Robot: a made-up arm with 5 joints.
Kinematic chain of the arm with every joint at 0, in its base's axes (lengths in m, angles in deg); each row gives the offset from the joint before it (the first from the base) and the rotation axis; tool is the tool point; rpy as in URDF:
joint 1: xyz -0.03 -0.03 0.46 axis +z
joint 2: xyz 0 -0.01 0 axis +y
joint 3: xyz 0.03 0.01 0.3 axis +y
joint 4: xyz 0.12 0 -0.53 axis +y
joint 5: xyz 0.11 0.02 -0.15 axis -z
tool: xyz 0.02 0.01 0 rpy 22.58 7.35 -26.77
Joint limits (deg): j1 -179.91..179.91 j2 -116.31..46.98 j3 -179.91..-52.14 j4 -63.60..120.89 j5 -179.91..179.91
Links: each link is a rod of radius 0.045 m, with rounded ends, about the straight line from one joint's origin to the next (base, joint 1, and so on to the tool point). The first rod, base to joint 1, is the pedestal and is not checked.
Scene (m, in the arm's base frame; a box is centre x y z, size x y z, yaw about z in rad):
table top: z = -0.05
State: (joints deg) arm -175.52 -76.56 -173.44 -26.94 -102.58
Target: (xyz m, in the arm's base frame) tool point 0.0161 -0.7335 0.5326
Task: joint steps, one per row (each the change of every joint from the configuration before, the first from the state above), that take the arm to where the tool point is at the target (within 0.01 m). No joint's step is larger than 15 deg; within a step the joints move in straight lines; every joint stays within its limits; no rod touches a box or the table.
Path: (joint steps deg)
1: 9.59 8.55 13.37 2.51 -0.18
2: 9.58 8.55 13.38 2.50 -0.17
3: 9.59 8.55 13.37 2.51 -0.18
4: 9.58 8.54 13.38 2.50 -0.17
5: 9.59 8.55 13.37 2.51 -0.18
6: 9.58 8.55 13.38 2.51 -0.17
7: 9.59 8.55 13.37 2.50 -0.18
8: 9.58 8.55 13.37 2.51 -0.17
9: 9.59 8.55 13.38 2.50 -0.18

